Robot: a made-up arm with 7 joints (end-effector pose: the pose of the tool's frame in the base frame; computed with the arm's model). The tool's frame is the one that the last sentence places. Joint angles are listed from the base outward.
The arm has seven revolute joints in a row. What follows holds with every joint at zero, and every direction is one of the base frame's. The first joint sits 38.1 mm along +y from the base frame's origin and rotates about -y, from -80 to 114.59 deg. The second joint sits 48.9 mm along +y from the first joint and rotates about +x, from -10 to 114.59 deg. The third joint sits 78.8 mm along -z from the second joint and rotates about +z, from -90 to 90 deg. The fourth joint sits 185 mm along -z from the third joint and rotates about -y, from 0 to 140 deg. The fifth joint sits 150.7 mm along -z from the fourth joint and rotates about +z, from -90 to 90 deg. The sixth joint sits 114.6 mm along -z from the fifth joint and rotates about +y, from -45 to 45 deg. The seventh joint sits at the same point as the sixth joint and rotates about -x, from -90 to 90 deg. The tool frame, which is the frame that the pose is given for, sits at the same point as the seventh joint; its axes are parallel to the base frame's.
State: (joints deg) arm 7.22 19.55 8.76 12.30 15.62 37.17 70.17
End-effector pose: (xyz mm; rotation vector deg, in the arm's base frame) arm 117.0 270.1 -479.1 -59.72 -5.30 31.12
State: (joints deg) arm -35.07 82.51 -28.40 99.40 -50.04 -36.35 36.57
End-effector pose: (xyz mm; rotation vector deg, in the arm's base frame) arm 101.0 289.4 -256.8 -30.58 0.43 -150.36
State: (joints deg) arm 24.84 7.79 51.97 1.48 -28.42 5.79 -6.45
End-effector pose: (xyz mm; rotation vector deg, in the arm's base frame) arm 223.7 164.1 -473.2 8.43 -20.06 26.23
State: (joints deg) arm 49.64 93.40 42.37 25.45 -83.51 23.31 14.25
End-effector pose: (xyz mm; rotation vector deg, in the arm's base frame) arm -26.6 584.9 133.2 99.96 4.91 30.93
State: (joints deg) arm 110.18 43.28 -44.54 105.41 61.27 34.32 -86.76
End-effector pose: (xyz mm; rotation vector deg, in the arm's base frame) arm 184.6 88.9 262.1 32.78 -138.32 49.32
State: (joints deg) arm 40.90 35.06 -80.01 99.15 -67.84 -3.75 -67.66
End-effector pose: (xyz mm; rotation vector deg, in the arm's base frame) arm 250.1 3.2 -219.4 -30.79 149.64 55.41
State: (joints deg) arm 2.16 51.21 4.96 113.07 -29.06 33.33 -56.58
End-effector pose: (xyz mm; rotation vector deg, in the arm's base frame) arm 246.2 224.8 -74.5 120.86 -97.85 0.42
